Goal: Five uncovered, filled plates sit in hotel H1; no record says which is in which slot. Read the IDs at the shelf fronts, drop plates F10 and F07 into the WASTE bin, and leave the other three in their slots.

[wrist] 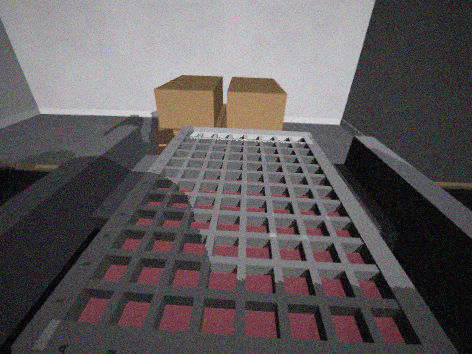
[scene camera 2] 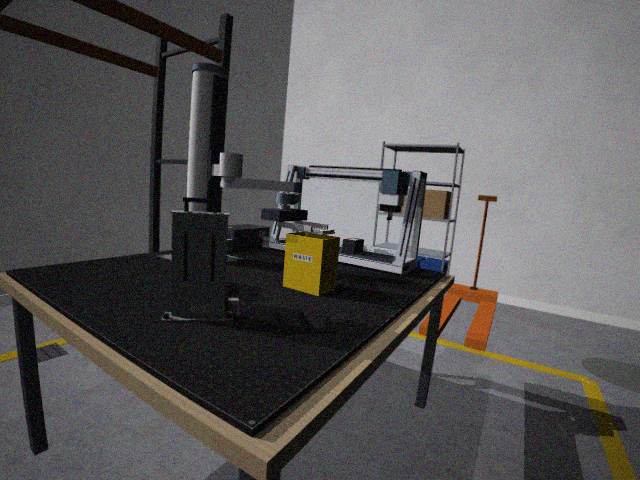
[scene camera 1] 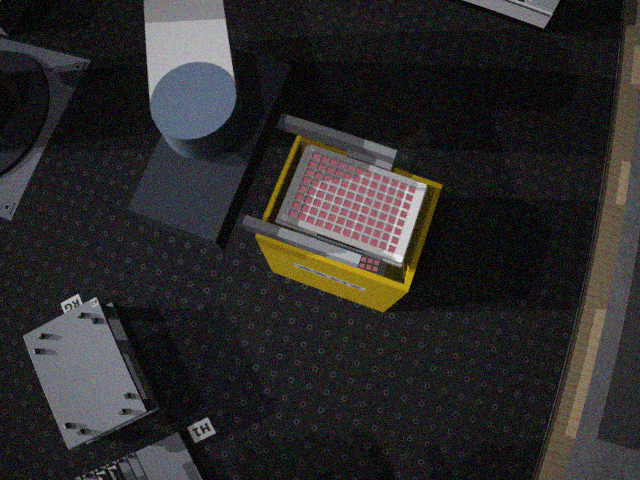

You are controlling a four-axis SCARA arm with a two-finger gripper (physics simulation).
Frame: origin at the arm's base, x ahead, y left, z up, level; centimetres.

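Seen in the pictures: gripper, fingertip midpoint: (wrist: 244,150) (scene camera 2: 319,228) (scene camera 1: 377,208).
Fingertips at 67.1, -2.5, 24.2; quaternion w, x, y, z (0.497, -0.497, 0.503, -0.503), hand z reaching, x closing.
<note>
Offsets run from my fingertips to a thing's middle, as dx, dy, dz. "*": to the spot under its first point.
My gripper (scene camera 1: 378,207) (scene camera 2: 315,227) (wrist: 244,150) is shut on a filled plate @(-2.4, +0.0, -1.0) (scene camera 1: 356,198) (wrist: 272,235) with pink wells. The plate is level, over the mouth of the yellow WASTE bin @(-2.5, -0.1, -13.0) (scene camera 1: 330,276) (scene camera 2: 302,271), very close to its rim in scene camera 1. Another plate with pink wells @(-2.6, -0.2, -21.6) (scene camera 1: 369,264) shows in part inside the bin, below the near finger. Part of hotel H1 @(* -14.7, -33.7, -22.2) (scene camera 1: 173,454) shows at the lower left of scene camera 1 beside its label @(* -12.4, -29.2, -22.9) (scene camera 1: 201,429). Its shelf-front IDs are not readable, and I cannot read an ID on the held plate.
A grey stand (scene camera 1: 85,372) with several pegs and an RG label @(* -36.7, -20.1, -22.9) (scene camera 1: 71,304) is left of the bin. A dark tower @(* -8.1, -46.8, -2.3) (scene camera 2: 199,242) stands left of the bin in scene camera 2. A gantry machine (scene camera 2: 418,222) stands behind the bin. The wooden table edge (scene camera 1: 578,361) is right.
</note>
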